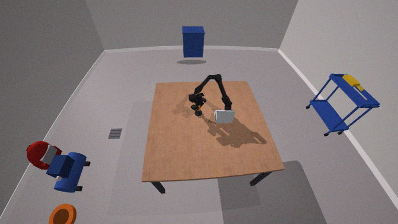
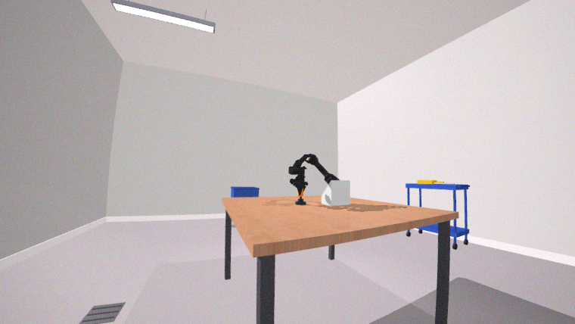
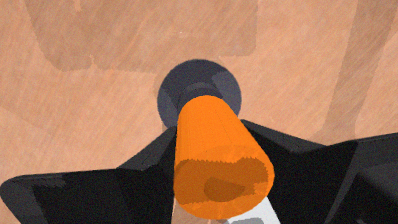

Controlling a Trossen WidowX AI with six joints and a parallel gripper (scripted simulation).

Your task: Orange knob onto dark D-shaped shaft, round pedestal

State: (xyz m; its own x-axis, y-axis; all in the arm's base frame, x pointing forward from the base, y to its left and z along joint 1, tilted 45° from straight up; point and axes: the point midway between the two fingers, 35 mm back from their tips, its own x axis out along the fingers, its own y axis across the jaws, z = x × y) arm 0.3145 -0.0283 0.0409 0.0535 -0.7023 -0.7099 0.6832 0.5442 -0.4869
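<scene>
The orange knob is 2 cm above my gripper tip. Also, from my gripper tip: dark round pedestal (4 cm below).
</scene>
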